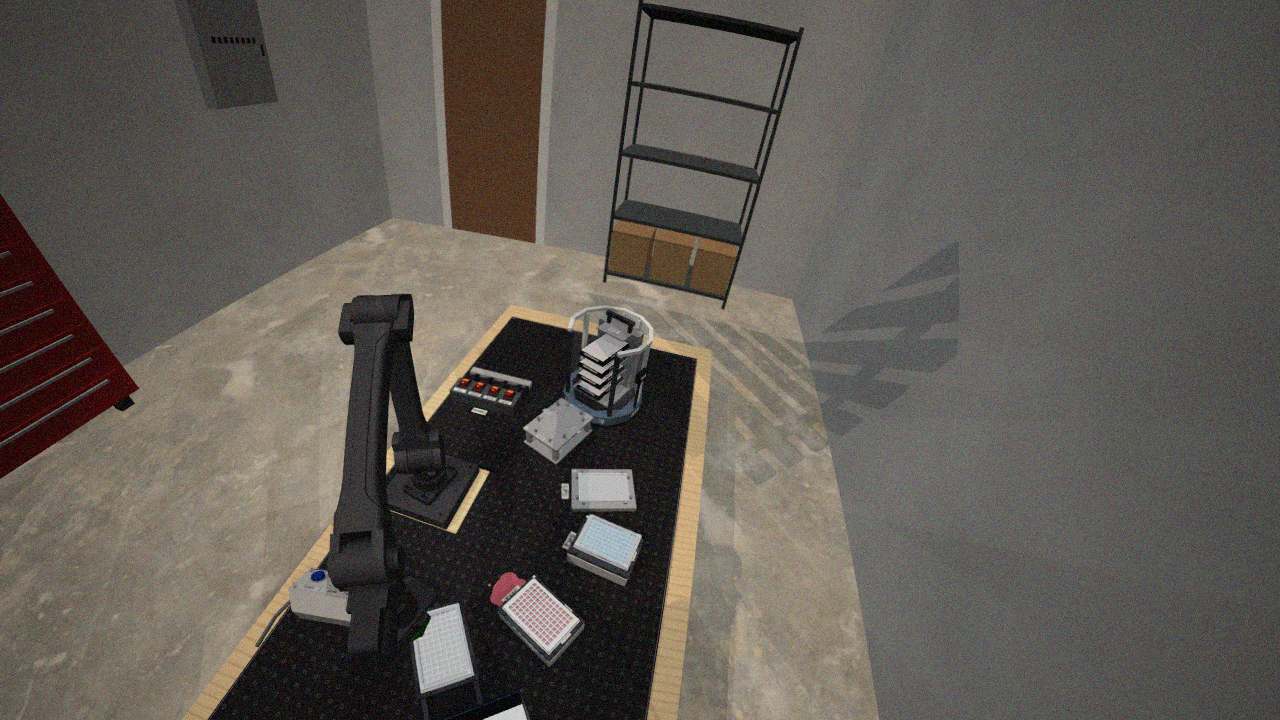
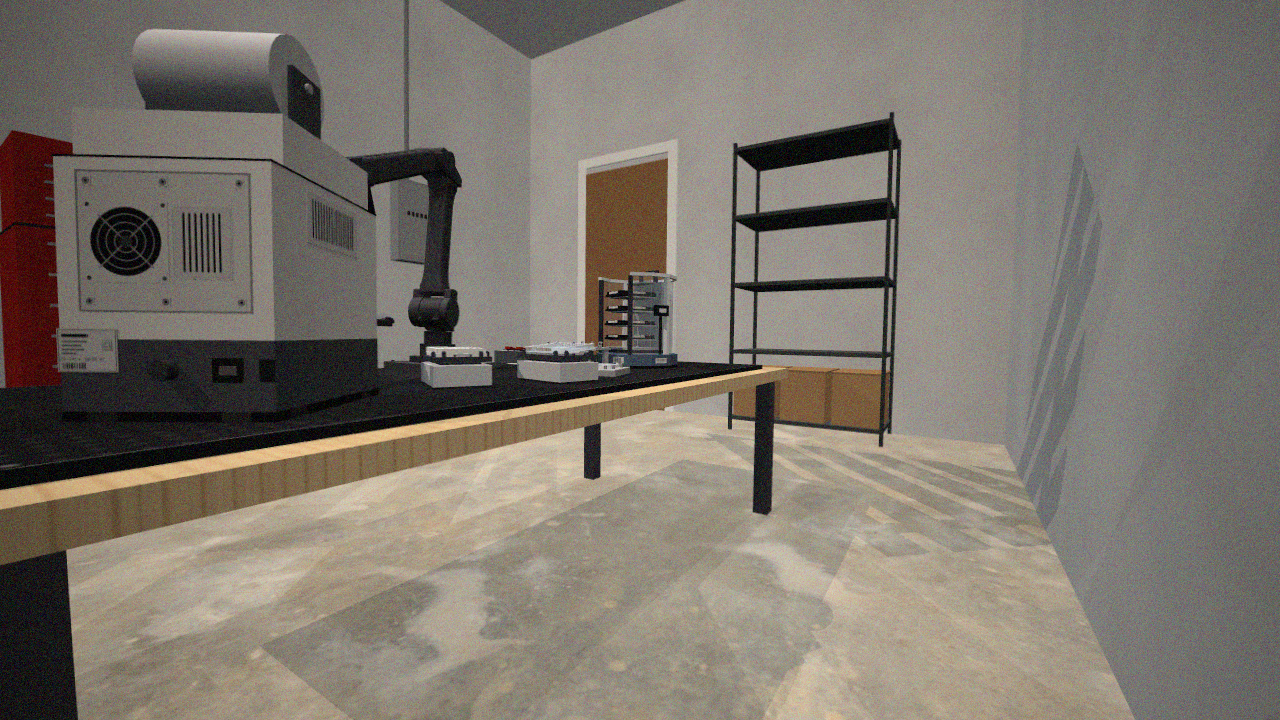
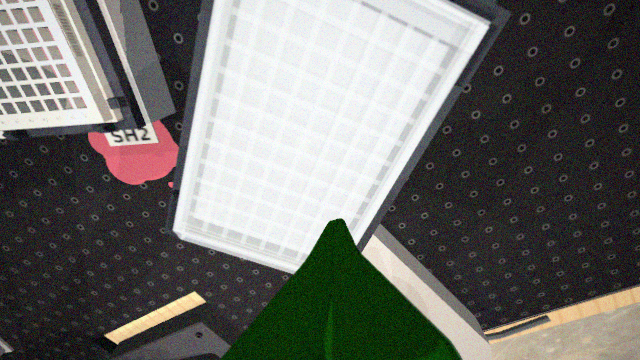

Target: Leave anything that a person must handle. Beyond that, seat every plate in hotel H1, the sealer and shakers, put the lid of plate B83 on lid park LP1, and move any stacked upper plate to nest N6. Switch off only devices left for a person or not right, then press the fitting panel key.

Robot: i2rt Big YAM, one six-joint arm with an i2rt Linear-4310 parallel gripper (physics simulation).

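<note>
My gripper is shut and empty, its green tip over the near corner of a white gridded plate on the sealer's dark tray. The sealer is a big white machine. A red-welled plate sits on the shaker labelled SH2, beside a red spill. A blue-welled plate sits on another block. The hotel holds several plates. The panel shows a blue key; the arm hides other parts. Contact between tip and plate is unclear.
A flat nest with a pale plate or lid and a raised clear-topped stand lie between the blue-welled plate and the hotel. A strip of red lit switches is near the far left edge. The arm base stands left of the middle.
</note>
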